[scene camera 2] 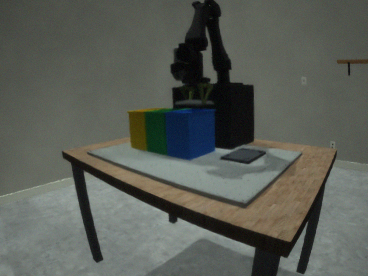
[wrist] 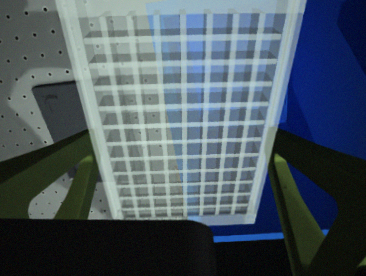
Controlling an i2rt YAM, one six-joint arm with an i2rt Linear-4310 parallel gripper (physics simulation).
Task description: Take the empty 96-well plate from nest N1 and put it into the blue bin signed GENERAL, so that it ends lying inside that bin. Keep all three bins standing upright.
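Frame: origin at the arm's base, x up, y ahead, z left, level; centimetres.
Where they show: gripper, between the fingertips: (scene camera 2: 196, 104) (wrist: 183, 137); arm's base, origin of its link: (scene camera 2: 223, 85).
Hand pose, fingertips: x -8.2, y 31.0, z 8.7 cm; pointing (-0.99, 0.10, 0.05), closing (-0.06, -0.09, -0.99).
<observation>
Things, the pixels of their top centre, and the offset from my fingertips. Level surfaces: height alone.
- clear 96-well plate, centre of its top: (wrist: 181, 152) (scene camera 2: 194, 98) dx +2.3, dy +0.6, dz -0.1 cm
- blue bin, centre of its top: (wrist: 277, 145) (scene camera 2: 190, 110) dx -2.8, dy -2.6, dz -5.5 cm
- dark nest, centre of its top: (wrist: 90, 138) (scene camera 2: 244, 153) dx -19.4, dy -10.8, dz +15.4 cm
- green bin, centre of its top: (scene camera 2: 168, 110) dx -2.8, dy -1.8, dz -18.5 cm
- yellow bin, centre of its top: (scene camera 2: 149, 109) dx -2.8, dy -1.0, dz -31.6 cm
- grey perforated board, height of its surface: dx -20.8 cm
- wooden table, height of its surface: dx -22.1 cm
My gripper (scene camera 2: 196, 94) (wrist: 183, 137) is shut on the clear 96-well plate (scene camera 2: 194, 103) (wrist: 186, 112), with one green finger at each long side. The plate is held about level, a little above the rim height of the blue bin (scene camera 2: 202, 132) (wrist: 325, 150). In the wrist view, blue shows through the plate's right part and grey board through its left part, so the plate is partly over the bin. The bin's sign does not show. The dark nest (scene camera 2: 243, 155) (wrist: 56, 112) lies on the board and holds no plate.
A green bin (scene camera 2: 156, 134) and a yellow bin (scene camera 2: 137, 132) stand upright in a row with the blue one. They stand on a grey perforated board (scene camera 2: 175, 172) (wrist: 25, 42) on the wooden table (scene camera 2: 280, 215). The black arm base block (scene camera 2: 237, 115) stands behind.
</observation>
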